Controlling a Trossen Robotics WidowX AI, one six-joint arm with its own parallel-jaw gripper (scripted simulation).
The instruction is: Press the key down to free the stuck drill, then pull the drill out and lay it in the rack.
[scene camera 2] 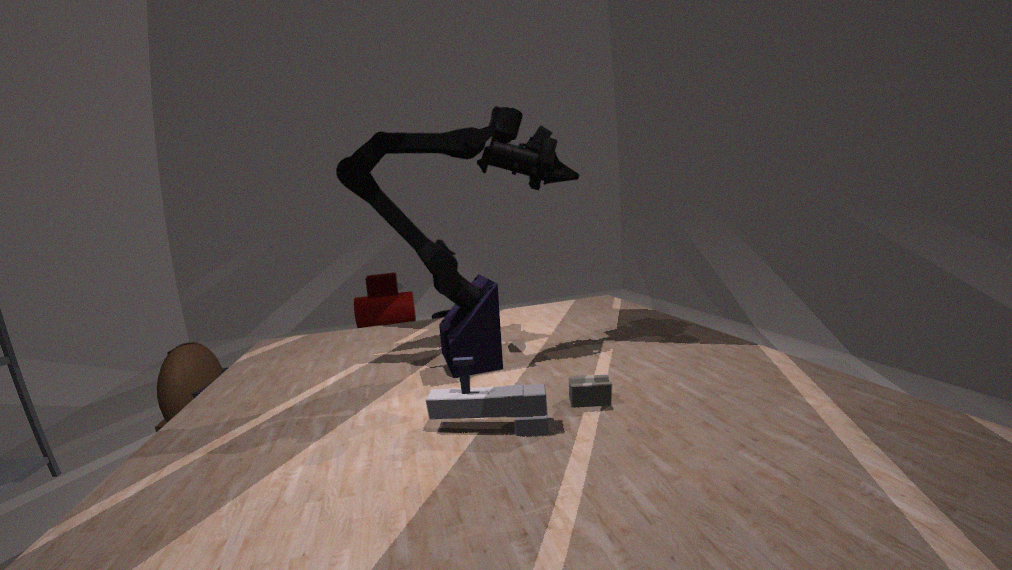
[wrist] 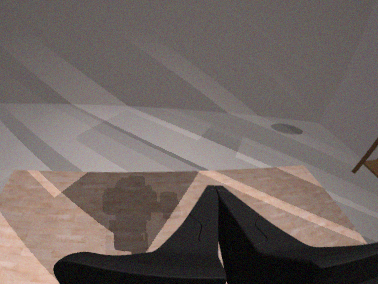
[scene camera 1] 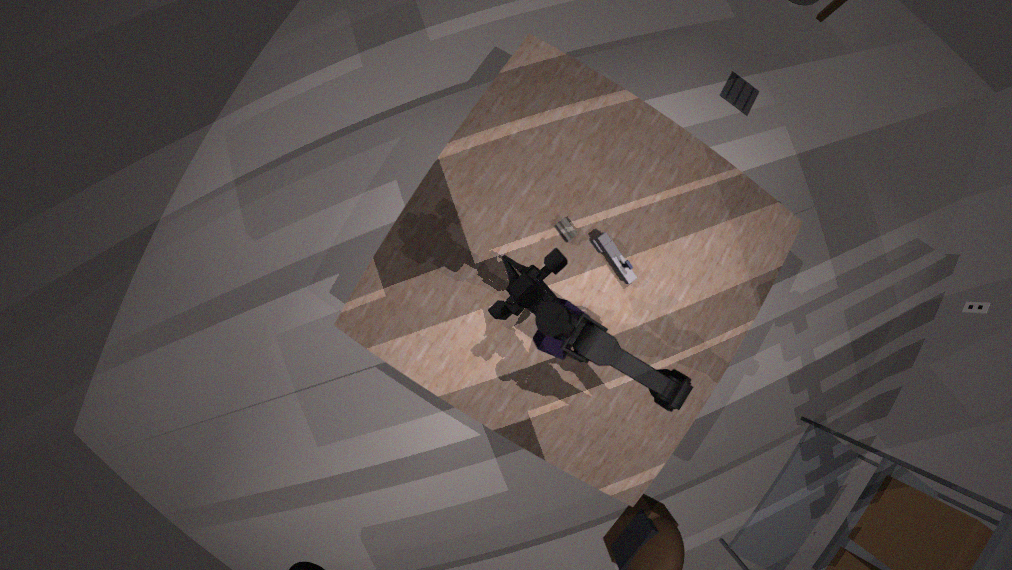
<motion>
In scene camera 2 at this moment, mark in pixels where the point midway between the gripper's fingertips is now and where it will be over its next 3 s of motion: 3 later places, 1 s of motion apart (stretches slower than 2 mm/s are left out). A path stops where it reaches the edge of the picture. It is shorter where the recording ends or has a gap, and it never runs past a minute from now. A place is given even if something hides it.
My gripper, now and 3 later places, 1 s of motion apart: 578, 177; 480, 339; 463, 359; 463, 361
</motion>
